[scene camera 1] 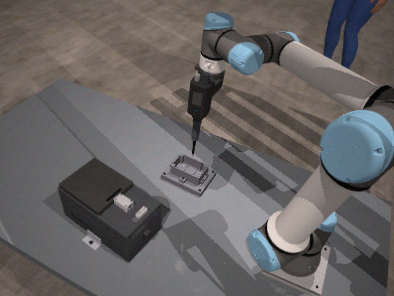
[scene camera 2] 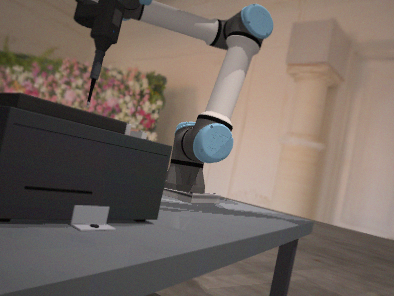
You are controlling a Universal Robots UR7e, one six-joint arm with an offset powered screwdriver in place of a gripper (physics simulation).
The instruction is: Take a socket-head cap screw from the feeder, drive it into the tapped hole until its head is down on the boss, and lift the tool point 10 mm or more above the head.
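The screwdriver (scene camera 1: 194, 153) (scene camera 2: 89, 103) hangs nearly upright. In scene camera 1 its tip shows at the back rim of the grey housing (scene camera 1: 207, 186), seemingly above it; the exact gap is hard to tell. A small pale spot at the bit's end in scene camera 2 looks like the cap screw (scene camera 2: 89, 103), held on the tip. The housing is an open-topped box on a flanged base; its tapped hole is too small to make out, and it does not show in scene camera 2. The black feeder (scene camera 1: 95, 185) (scene camera 2: 60, 162) stands apart from the tool, its white pick-up part (scene camera 1: 142, 212) on top.
A white block (scene camera 1: 123, 202) sits on the feeder's top. A small metal bracket (scene camera 1: 91, 240) (scene camera 2: 92, 219) stands at the feeder's foot. The arm's base plate (scene camera 1: 320, 280) (scene camera 2: 205, 198) is fixed on the grey table (scene camera 1: 210, 250) (scene camera 2: 200, 240). A person's legs (scene camera 1: 345, 30) show beyond the table.
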